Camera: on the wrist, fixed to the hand. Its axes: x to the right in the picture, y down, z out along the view.
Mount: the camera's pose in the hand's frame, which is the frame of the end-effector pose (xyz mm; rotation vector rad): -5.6 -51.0 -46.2 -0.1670 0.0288 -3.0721
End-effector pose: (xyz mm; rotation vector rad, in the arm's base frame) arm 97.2 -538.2 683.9 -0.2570 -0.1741 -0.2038
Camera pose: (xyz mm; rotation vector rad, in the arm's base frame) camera 87.2 -597.9 650.7 -0.0896 0.3468 2.9692
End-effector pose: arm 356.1 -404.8 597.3 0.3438 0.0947 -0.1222
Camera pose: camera 340.3 -436.1 537.8 0.2921 -0.5725 3.0344
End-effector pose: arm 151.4 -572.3 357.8 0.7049 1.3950 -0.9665
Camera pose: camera 85.1 -554.8 366.2 1.5816 -0.8965 1.4853
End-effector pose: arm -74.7 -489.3 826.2 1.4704 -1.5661 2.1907
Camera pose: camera -73.9 -427.3 856.5 1.1300 0.9266 -0.0803
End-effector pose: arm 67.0 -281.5 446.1 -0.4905 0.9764 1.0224
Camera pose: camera 90.4 -342.3 423.1 -1.2107 -0.5548 -1.7005
